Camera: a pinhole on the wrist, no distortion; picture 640 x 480 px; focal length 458.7 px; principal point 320.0 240.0 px. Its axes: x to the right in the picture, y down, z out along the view. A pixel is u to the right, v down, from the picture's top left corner.
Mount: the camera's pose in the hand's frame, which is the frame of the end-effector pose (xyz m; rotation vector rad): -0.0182 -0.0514 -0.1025 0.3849 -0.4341 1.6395
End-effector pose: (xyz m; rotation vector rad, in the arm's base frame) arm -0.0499 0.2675 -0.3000 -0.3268 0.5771 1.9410
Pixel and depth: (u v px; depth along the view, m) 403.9 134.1 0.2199
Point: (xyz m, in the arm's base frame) 0.0505 0.3893 -0.2483
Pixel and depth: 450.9 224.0 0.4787
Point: 0.1205 0.5143 -0.0097
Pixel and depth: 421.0 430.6 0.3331
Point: 0.1759 0.3116 -0.0811
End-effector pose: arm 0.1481 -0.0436 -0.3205 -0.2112 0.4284 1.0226
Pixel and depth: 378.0 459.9 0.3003
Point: 0.2702 -0.2030 -0.1004
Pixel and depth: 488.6 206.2 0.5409
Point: 0.3847 0.0535 0.0962
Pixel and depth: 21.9 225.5 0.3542
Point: 0.5434 -0.2122 -0.2559
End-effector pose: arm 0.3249 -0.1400 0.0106 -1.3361 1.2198 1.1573
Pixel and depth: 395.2 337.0 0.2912
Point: 0.4723 0.0453 0.0867
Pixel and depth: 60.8 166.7 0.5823
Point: 0.9330 0.1254 -0.0921
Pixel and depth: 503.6 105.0 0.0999
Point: 0.3881 -0.1320 0.0068
